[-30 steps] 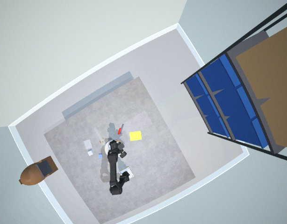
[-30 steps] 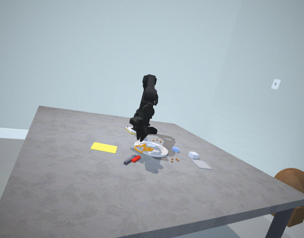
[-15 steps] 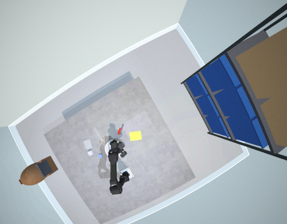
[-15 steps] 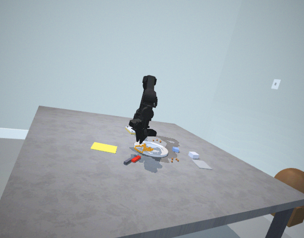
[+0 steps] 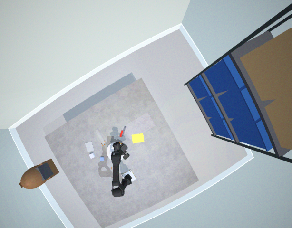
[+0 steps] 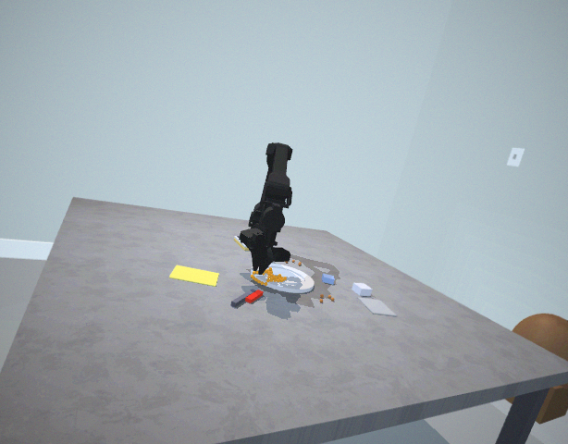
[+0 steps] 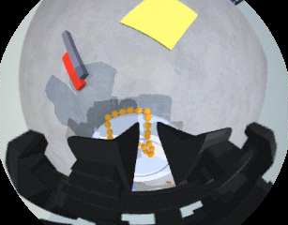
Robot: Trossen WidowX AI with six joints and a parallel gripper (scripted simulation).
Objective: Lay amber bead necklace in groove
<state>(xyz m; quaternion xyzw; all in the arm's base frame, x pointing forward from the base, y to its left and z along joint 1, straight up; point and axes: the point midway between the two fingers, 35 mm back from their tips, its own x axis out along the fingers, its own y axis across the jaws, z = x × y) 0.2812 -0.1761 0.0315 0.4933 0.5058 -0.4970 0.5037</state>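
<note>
Right now my gripper tip is 90 mm to the right of the round white bead board, 20 mm short of it and 10 mm above it. The rest, counted from my gripper tip: yellow sheet: 180 mm to the right, 30 mm behind, 10 mm below; then blue block: 260 mm to the left, 50 mm ahead, 10 mm below; then grey tool: 120 mm ahead, 100 mm to the right, 10 mm below.
</note>
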